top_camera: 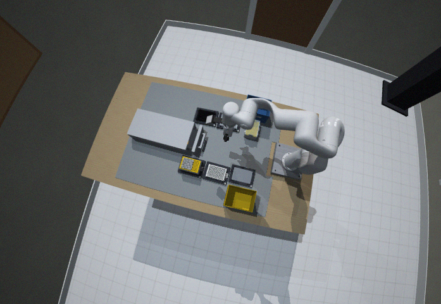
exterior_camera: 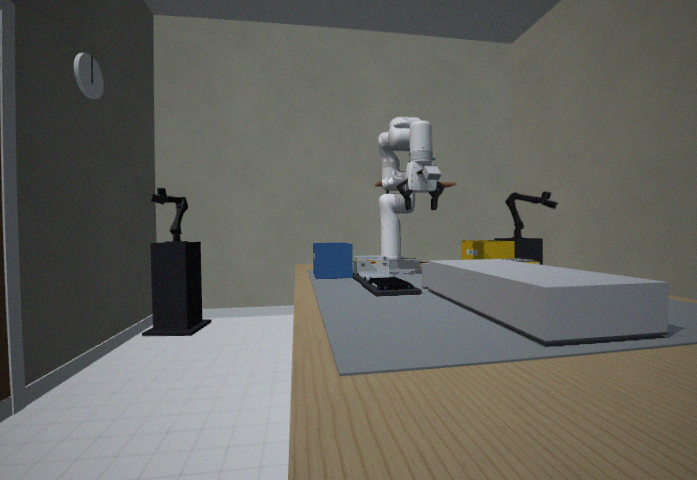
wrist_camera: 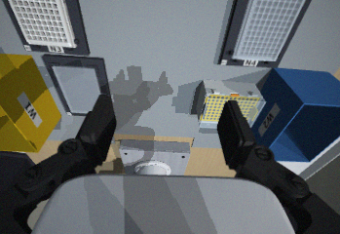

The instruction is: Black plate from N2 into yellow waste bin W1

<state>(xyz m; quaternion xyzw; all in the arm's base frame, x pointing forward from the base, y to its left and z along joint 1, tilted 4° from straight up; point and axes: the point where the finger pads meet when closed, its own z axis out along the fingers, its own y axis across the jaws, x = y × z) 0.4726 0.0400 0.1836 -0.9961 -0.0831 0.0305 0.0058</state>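
Right now the black plate is 210 mm ahead of my hand, 140 mm to the right of it and 220 mm below it. Round my hand: drawer (300 mm ahead, 70 mm to the left, 220 mm below); yellow plate (150 mm ahead, 230 mm to the left, 190 mm below); nest (210 mm ahead, 140 mm to the right, 240 mm below).
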